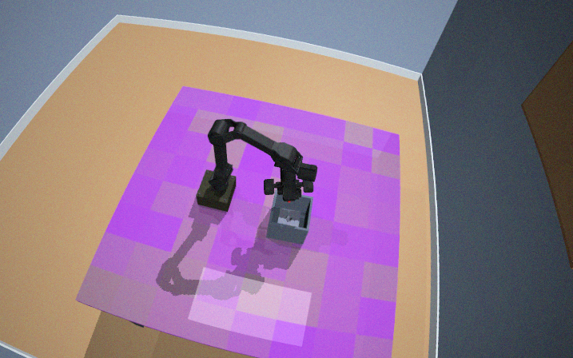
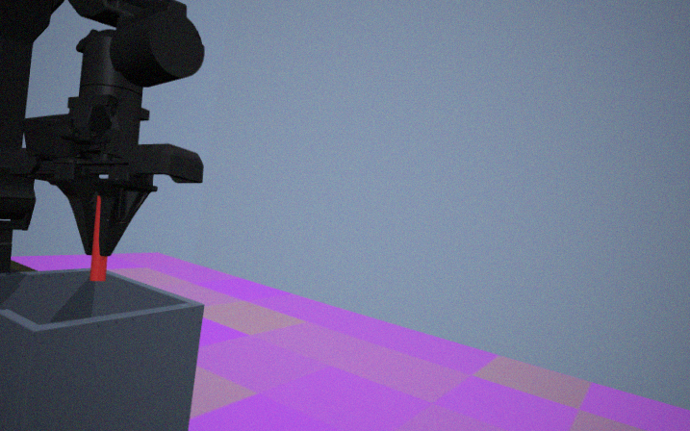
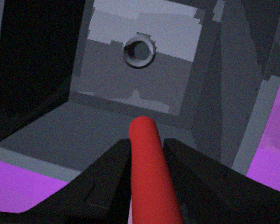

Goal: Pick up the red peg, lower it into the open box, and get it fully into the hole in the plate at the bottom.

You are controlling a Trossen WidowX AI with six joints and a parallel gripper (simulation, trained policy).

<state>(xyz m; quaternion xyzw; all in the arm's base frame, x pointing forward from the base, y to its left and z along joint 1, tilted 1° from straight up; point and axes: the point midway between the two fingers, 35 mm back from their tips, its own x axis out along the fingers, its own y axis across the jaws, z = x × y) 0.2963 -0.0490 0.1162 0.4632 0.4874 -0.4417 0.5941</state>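
Now: gripper tip 12 cm above the plate, 4 cm to the left of it and 2 cm short of it. The rest, counted from my gripper tip: red peg: 2 cm above.
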